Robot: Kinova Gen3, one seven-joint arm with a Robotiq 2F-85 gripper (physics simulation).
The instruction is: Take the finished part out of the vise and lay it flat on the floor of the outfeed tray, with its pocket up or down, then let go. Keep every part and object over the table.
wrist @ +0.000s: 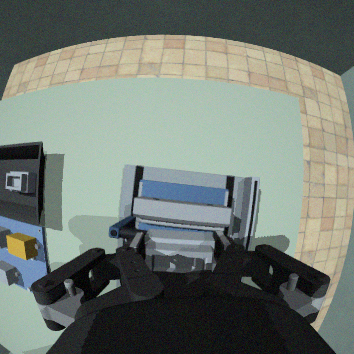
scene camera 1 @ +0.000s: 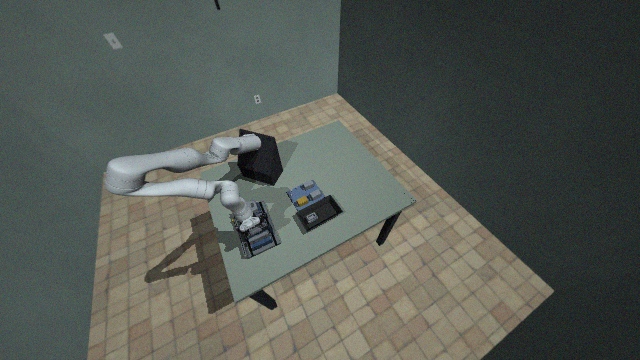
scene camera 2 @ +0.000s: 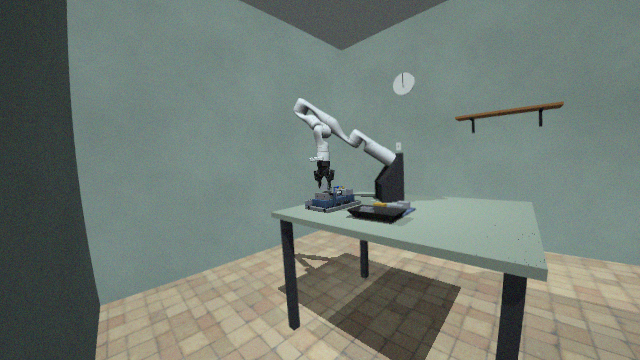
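Pixels of known places: gripper, between the fingertips: (wrist: 178, 242) (scene camera 1: 255, 230) (scene camera 2: 324, 188); arm's base, origin of its link: (scene camera 1: 254, 142) (scene camera 2: 391, 160).
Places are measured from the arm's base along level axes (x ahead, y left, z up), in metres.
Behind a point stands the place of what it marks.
Observation:
The finished part (wrist: 180, 245) @(x 0.434, y -0.270, z -0.124 m) is a light grey block between my fingertips in the wrist view; its lower side is hidden. My gripper (scene camera 2: 325, 187) @(x 0.433, y -0.269, z -0.136 m) (wrist: 178, 242) @(x 0.433, y -0.269, z -0.136 m) points down and is shut on it, slightly above the vise, with a finger at each side. In scene camera 1 the arm's wrist hides the fingers. The grey and blue vise (scene camera 2: 330, 201) @(x 0.456, y -0.217, z -0.208 m) (wrist: 182, 212) @(x 0.455, y -0.274, z -0.162 m) stands near the table's end, its near half hidden by the gripper in the wrist view. The black outfeed tray (scene camera 1: 327, 213) @(x 0.547, y 0.117, z -0.246 m) (scene camera 2: 375, 215) @(x 0.590, y 0.095, z -0.228 m) (wrist: 21, 206) @(x 0.469, y 0.035, z -0.240 m) lies beside it, apart, with a grey pocketed part (scene camera 1: 311, 217) @(x 0.516, y 0.022, z -0.227 m) (wrist: 29, 183) @(x 0.510, y -0.006, z -0.231 m) in it.
A blue board (scene camera 1: 299, 192) @(x 0.317, y 0.077, z -0.250 m) (wrist: 42, 266) @(x 0.345, y 0.014, z -0.250 m) with a yellow block (scene camera 1: 302, 200) @(x 0.397, y 0.046, z -0.214 m) (wrist: 22, 245) @(x 0.398, y 0.021, z -0.214 m) and grey blocks lies against the tray's side. A blue handle (wrist: 120, 227) @(x 0.444, y -0.207, z -0.165 m) sticks out from the vise toward the tray side. The dark arm pedestal (scene camera 1: 260, 162) @(x 0.078, y -0.029, z -0.091 m) (scene camera 2: 392, 180) @(x 0.125, y 0.038, z -0.121 m) stands farther back.

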